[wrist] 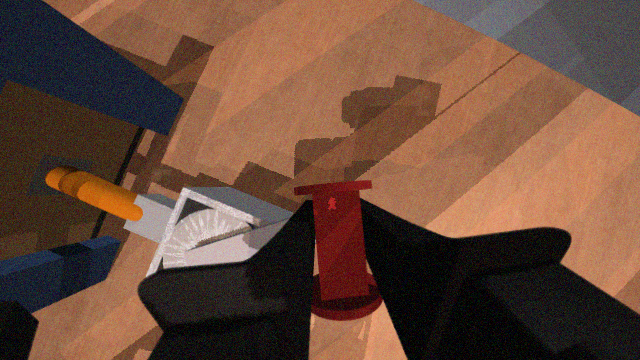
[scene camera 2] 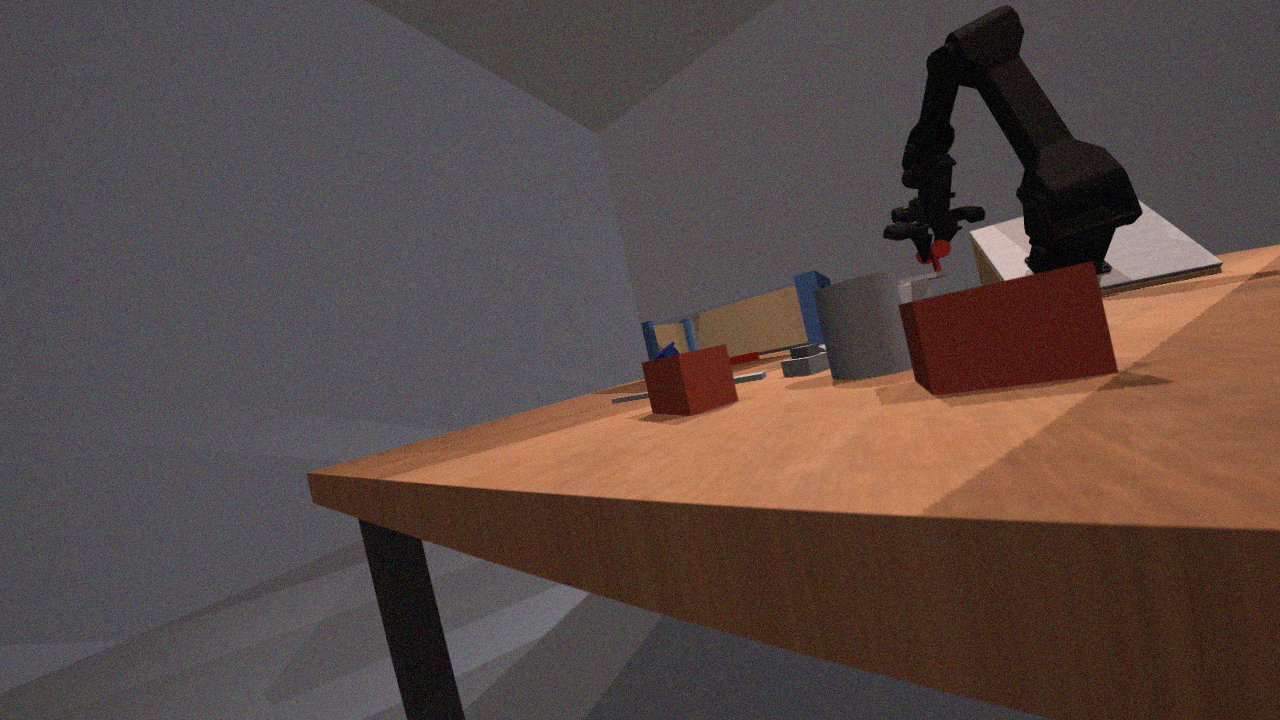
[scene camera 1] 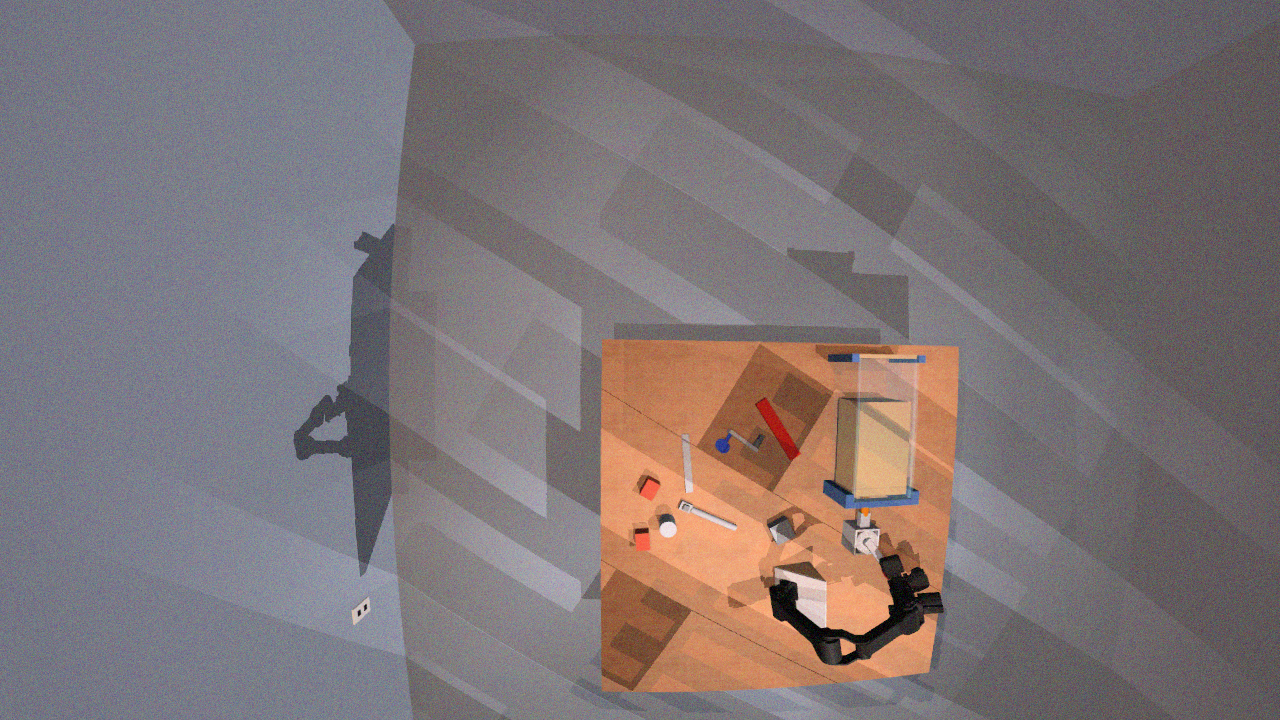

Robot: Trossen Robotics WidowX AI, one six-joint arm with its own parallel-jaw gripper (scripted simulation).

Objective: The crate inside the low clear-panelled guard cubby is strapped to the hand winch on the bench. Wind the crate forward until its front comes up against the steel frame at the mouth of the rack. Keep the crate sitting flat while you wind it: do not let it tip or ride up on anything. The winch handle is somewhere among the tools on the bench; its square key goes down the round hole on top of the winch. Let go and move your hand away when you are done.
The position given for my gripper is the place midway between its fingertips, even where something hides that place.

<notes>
In view: my gripper (scene camera 2: 930, 260), a red knob (wrist: 343, 290), a red bar (scene camera 1: 767, 412), a wrench (scene camera 2: 806, 360) and a grey winch (scene camera 1: 850, 540).
My gripper is seen too in the wrist view (wrist: 331, 204) and in scene camera 1 (scene camera 1: 893, 565). The grey winch also shows in the wrist view (wrist: 201, 215). The wrist view does not show the red bar: it is out of frame. The wrist view misses the wrench: it is out of frame.
</notes>
